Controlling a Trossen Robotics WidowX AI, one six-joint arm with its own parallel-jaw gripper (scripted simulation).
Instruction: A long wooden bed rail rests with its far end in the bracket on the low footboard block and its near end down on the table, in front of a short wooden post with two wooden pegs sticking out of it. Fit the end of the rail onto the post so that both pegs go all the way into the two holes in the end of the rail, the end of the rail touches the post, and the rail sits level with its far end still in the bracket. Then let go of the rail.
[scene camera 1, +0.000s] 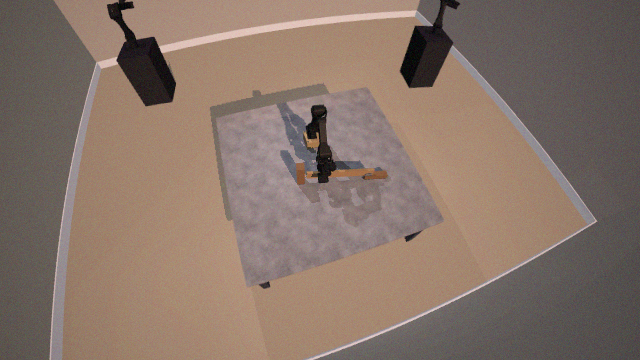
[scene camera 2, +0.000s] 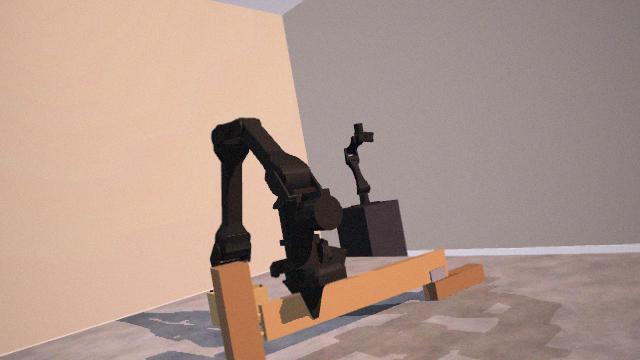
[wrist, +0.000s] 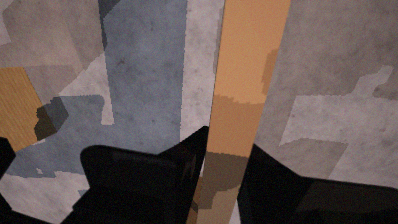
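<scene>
Wooden bed rail (scene camera 2: 279, 317), also in the wrist view (wrist: 249, 44). My gripper (scene camera 2: 313, 316), wrist view too (wrist: 219, 133).
</scene>
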